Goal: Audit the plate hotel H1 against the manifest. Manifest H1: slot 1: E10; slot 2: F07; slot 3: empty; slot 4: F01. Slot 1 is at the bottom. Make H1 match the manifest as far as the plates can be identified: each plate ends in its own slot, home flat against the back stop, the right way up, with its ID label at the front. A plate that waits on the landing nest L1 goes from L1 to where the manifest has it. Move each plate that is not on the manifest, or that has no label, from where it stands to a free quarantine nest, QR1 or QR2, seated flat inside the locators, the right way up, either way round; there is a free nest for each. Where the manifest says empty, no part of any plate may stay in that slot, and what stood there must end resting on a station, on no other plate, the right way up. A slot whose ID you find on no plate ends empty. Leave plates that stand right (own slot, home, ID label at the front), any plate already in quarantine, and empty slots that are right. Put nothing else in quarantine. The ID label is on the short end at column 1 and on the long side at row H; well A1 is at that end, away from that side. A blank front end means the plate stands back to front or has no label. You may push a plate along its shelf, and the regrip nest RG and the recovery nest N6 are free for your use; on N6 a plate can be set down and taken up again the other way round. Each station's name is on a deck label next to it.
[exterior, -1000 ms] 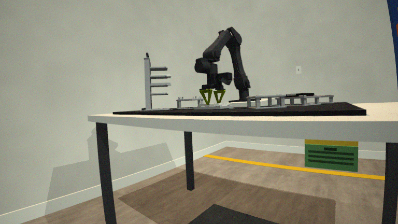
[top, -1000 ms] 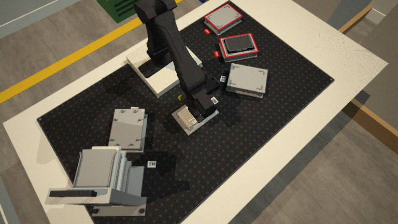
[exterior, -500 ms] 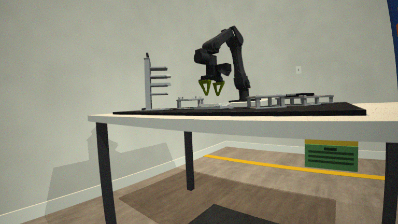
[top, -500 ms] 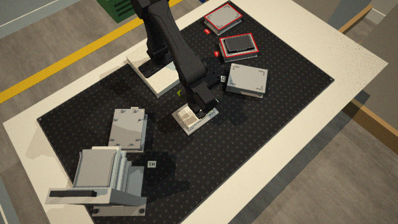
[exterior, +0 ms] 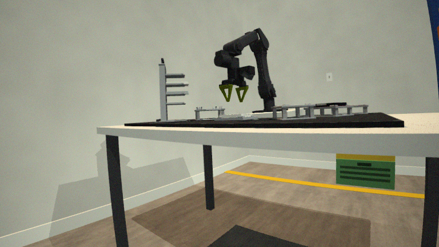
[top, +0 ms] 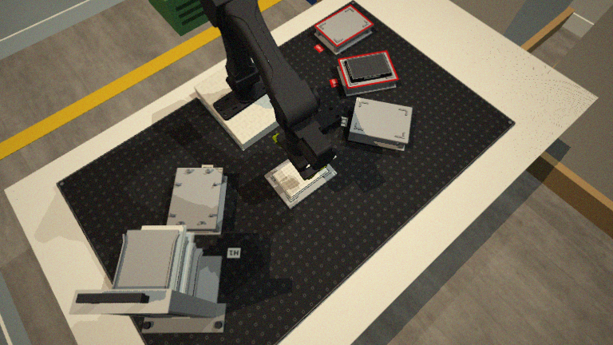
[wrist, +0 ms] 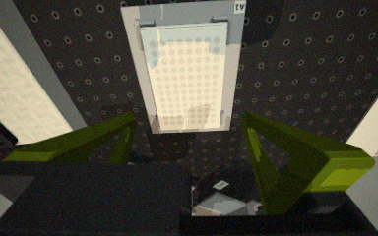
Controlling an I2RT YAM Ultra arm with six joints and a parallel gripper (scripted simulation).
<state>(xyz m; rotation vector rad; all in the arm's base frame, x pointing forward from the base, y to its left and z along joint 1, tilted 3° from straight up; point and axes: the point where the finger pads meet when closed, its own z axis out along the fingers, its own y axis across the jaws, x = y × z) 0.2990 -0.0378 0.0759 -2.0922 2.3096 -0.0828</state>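
The white well plate lies 7 cm below my hand. Round my hand: recovery nest N6: 8 cm below; then N6 deck label: 11 cm to the left, 9 cm below; then A1 mark: 8 cm below, 7 cm to the left, 6 cm ahead.
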